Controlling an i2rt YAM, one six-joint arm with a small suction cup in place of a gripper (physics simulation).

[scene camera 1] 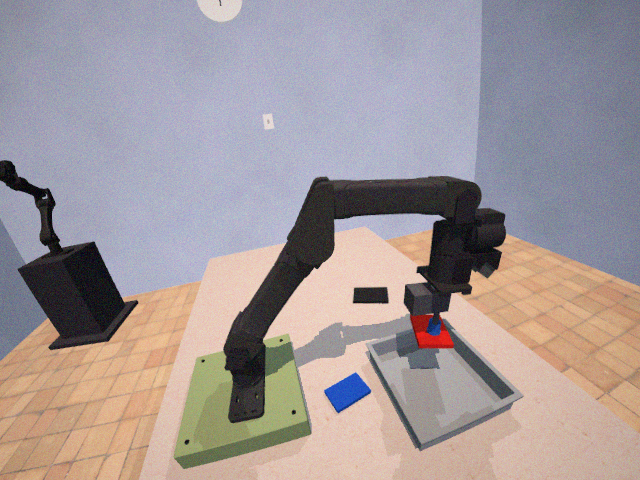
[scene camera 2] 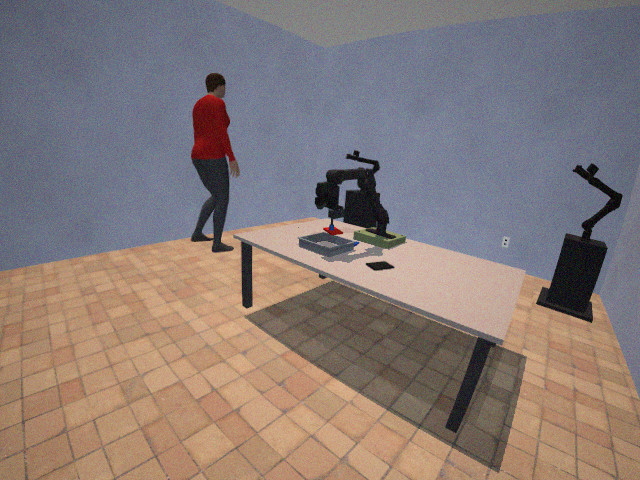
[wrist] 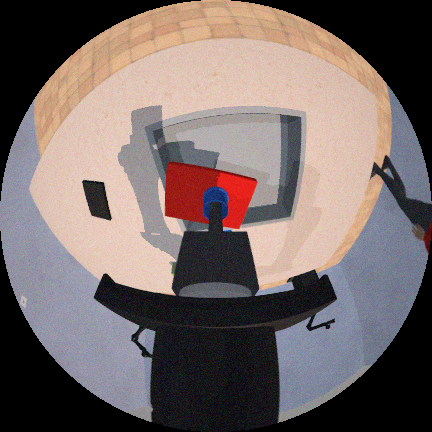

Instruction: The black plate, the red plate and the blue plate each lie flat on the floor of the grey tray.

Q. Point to a blue plate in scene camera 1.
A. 348,391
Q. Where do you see my suction cup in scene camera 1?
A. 432,329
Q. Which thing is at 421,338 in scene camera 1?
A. A red plate.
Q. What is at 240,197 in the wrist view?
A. A red plate.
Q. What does the black plate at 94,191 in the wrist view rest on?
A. The table.
